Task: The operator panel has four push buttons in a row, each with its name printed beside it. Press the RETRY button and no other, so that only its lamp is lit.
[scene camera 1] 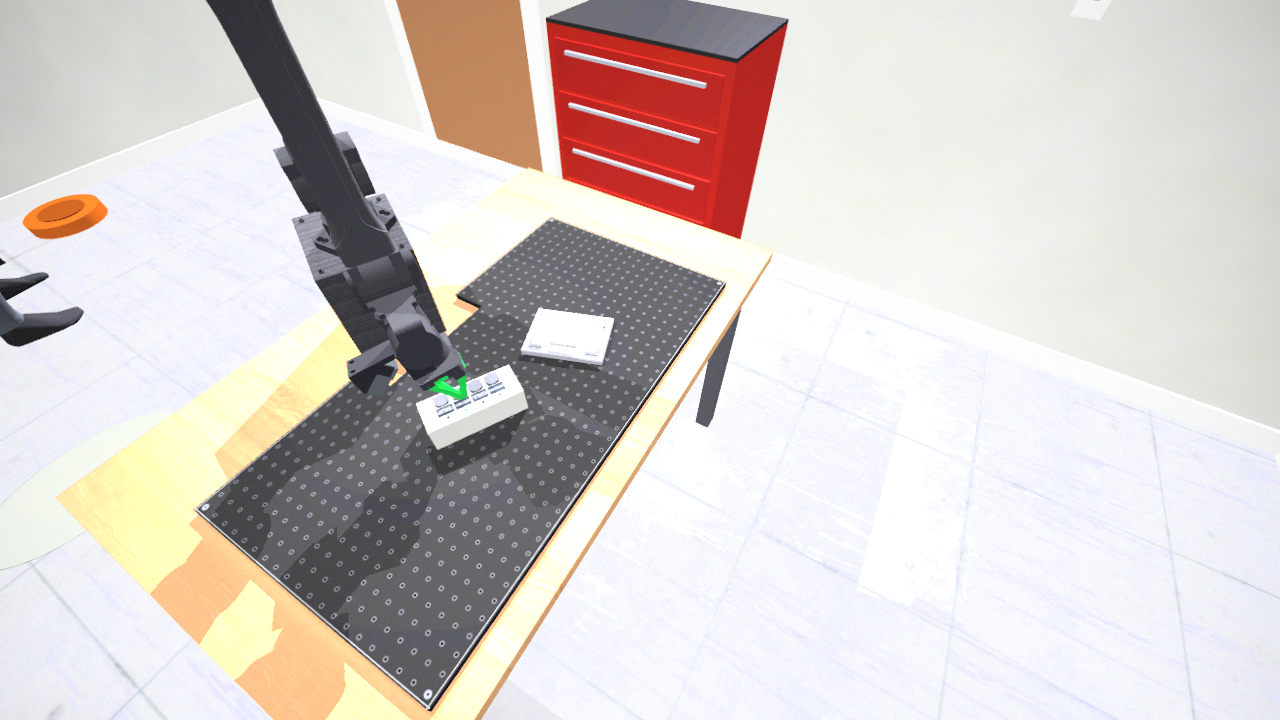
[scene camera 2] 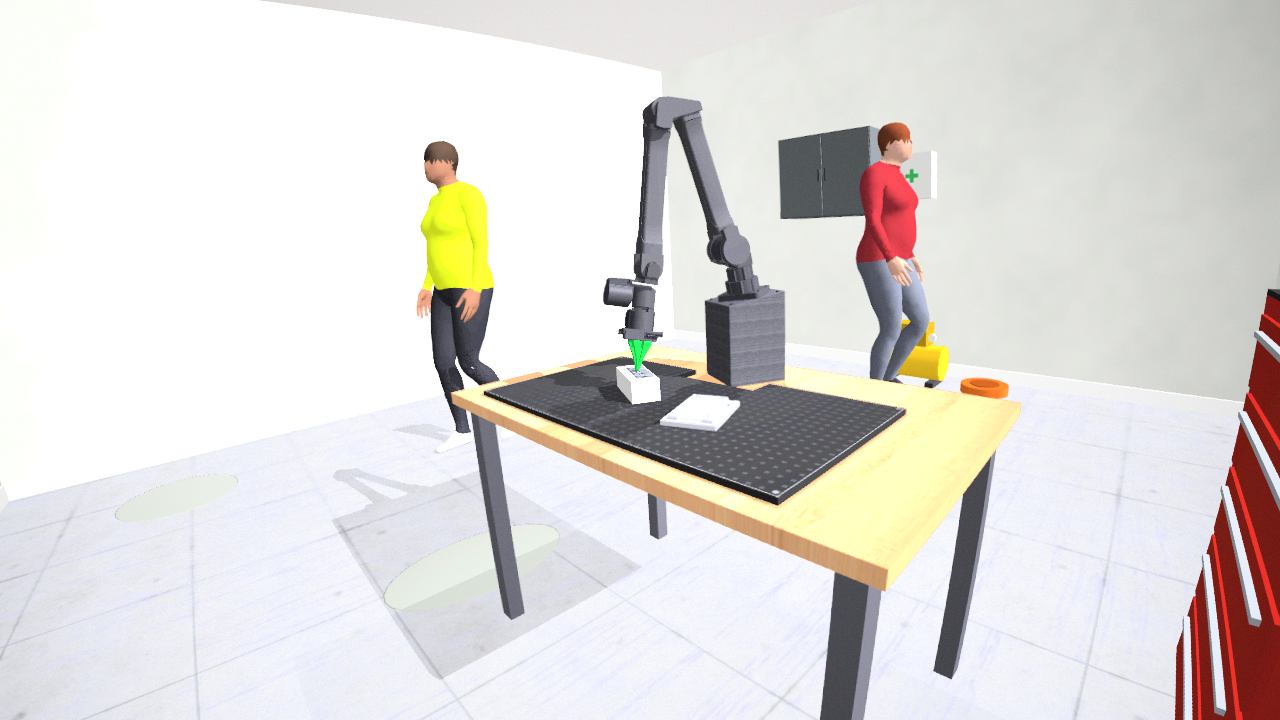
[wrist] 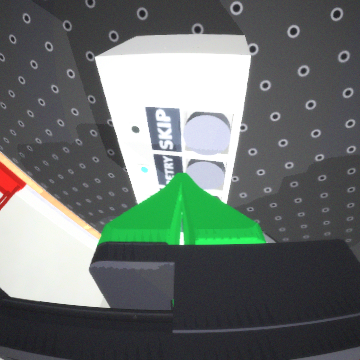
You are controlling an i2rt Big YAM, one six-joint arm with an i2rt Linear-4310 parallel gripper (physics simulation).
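Pixels of known places: gripper, fingertip midpoint: (scene camera 1: pixel 463 397) (scene camera 2: pixel 636 370) (wrist: pixel 181 180); arm's base, origin of the base link: (scene camera 2: pixel 744 296).
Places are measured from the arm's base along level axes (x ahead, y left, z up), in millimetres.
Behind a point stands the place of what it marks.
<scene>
The white operator panel (scene camera 1: pixel 478 422) {x 307, y -183, z -188 mm} (scene camera 2: pixel 639 389) {x 348, y -103, z -178 mm} (wrist: pixel 172 75) {x 236, y -214, z -158 mm} lies on the perforated black board with its four round buttons upward. In the wrist view, the SKIP button (wrist: pixel 207 133) {x 240, y -182, z -155 mm} stands free and its lamp (wrist: pixel 135 129) {x 272, y -206, z -157 mm} is dark. The RETRY button (wrist: pixel 205 173) {x 258, y -159, z -157 mm} is partly behind the fingertips, and the lamp (wrist: pixel 144 170) {x 291, y -182, z -157 mm} beside its name is lit cyan. My gripper (scene camera 1: pixel 463 395) {x 275, y -163, z -156 mm} (scene camera 2: pixel 638 368) {x 275, y -163, z -156 mm} (wrist: pixel 181 180) {x 275, y -163, z -156 mm} is shut and empty, green fingertips down at the RETRY button; exact contact is hidden. The other two buttons and their lamps are hidden in the wrist view.
A flat white device (scene camera 1: pixel 567 334) {x 363, y 58, z -189 mm} (scene camera 2: pixel 700 411) {x 402, y 92, z -185 mm} lies on the black board (scene camera 1: pixel 501 510) {x 412, y -301, z -211 mm} (scene camera 2: pixel 787 447) {x 443, y 294, z -211 mm} near the panel. The board rests on a wooden table (scene camera 1: pixel 751 259) {x 665, y 475, z -224 mm} (scene camera 2: pixel 948 447) {x 291, y 548, z -224 mm}. A red drawer cabinet (scene camera 1: pixel 635 116) (scene camera 2: pixel 1239 537) stands beyond the table. Two people stand behind it in scene camera 2.
</scene>
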